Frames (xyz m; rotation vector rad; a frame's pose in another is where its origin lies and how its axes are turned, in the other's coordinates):
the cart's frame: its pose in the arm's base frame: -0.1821 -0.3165 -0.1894 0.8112 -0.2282 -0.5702
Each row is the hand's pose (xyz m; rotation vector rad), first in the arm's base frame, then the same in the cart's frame.
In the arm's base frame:
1: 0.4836 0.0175 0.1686 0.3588 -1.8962 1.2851
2: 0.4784 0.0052 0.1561 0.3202 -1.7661 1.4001
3: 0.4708 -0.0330 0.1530 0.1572 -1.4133 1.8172
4: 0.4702 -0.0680 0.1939 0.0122 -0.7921 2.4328
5: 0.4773 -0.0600 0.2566 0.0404 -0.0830 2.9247
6: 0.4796 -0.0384 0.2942 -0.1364 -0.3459 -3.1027
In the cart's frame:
1: 0.3554 0.7086 -0.2333 0.5929 -0.9723 2.1483
2: 0.3583 0.6906 -0.2320 0.5257 -0.8267 2.2425
3: 0.3736 0.6643 -0.2074 0.3515 -0.4051 2.5967
4: 0.3918 0.6750 -0.1579 0.2235 0.3910 3.0352
5: 0.3919 0.7285 -0.1235 -0.2459 -1.0711 -2.5776
6: 0.3809 0.7690 -0.1124 -0.3218 -1.3269 -2.1981

